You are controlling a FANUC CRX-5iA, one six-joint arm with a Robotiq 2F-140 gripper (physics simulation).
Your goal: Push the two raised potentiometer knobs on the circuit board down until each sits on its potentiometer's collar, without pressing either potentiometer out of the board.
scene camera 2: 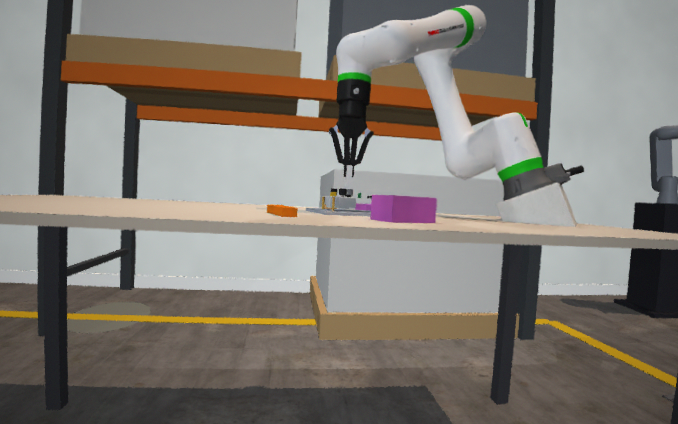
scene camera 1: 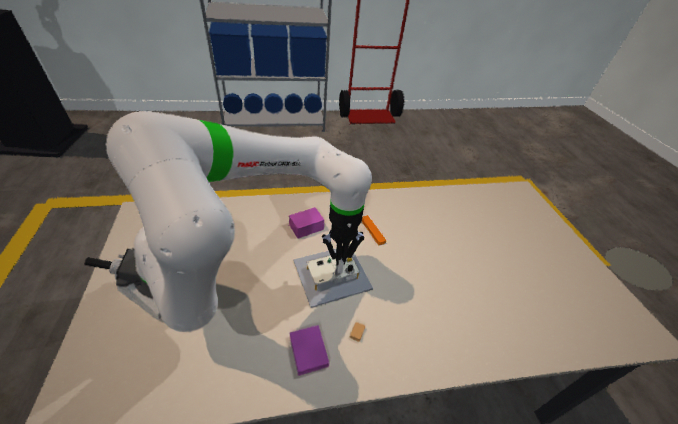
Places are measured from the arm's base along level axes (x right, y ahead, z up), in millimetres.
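Pixels of known places: gripper, fingertip midpoint: (scene camera 2: 347,189) (scene camera 1: 339,269); arm's base, link origin: (scene camera 2: 529,194).
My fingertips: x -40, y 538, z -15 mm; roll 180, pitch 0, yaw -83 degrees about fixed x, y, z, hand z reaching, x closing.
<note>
Ahead of a thing's pixels: the offset from my fingertips to its top centre. "pt": to the spot under its first point.
The cream circuit board {dy -20, dx -29, dz +0 mm} (scene camera 1: 321,273) stands on short legs on a grey plate {pt dy -60, dx +67, dz -59 mm} (scene camera 1: 320,297). A dark knob-like part {pt dy +37, dx -9, dz -3 mm} (scene camera 1: 350,268) shows near the board's right end. In scene camera 2, small dark parts {pt dy +4, dx -63, dz -10 mm} (scene camera 2: 346,192) show at the board's top, too small to tell which are potentiometer knobs or how high they sit over their collars. My gripper (scene camera 1: 340,270) (scene camera 2: 349,176) is shut and empty, pointing straight down over the right half of the board. Its pale tips are close above the dark parts; whether they touch is unclear. The fingers hide part of the board in scene camera 1.
A purple block {dy -116, dx -255, dz -14 mm} (scene camera 1: 306,223) (scene camera 2: 404,209) and an orange bar {dy +146, dx -243, dz -49 mm} (scene camera 1: 374,230) (scene camera 2: 282,210) lie behind the plate in scene camera 1. Another purple block {dy -92, dx +240, dz -43 mm} (scene camera 1: 309,350) and a small tan block {dy +53, dx +184, dz -51 mm} (scene camera 1: 357,331) lie in front of it. The arm's base stands to the left.
</note>
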